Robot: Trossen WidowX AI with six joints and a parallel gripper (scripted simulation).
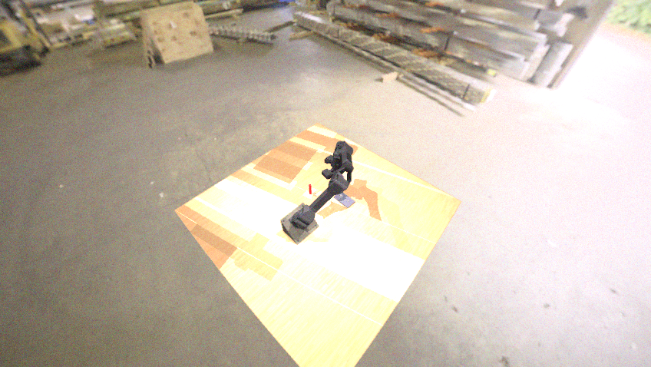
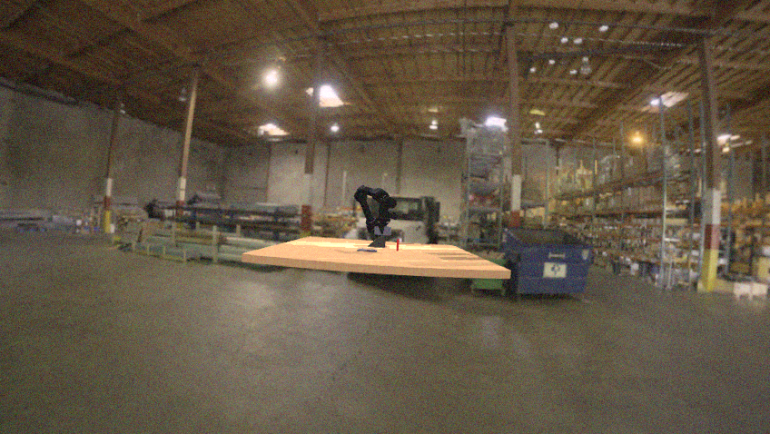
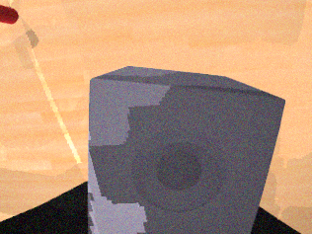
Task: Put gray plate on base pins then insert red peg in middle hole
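Right now the red peg is 12 cm behind my gripper tip, 11 cm to the left of it and 8 cm below it. Also, from my gripper tip: gray plate 3 cm above.
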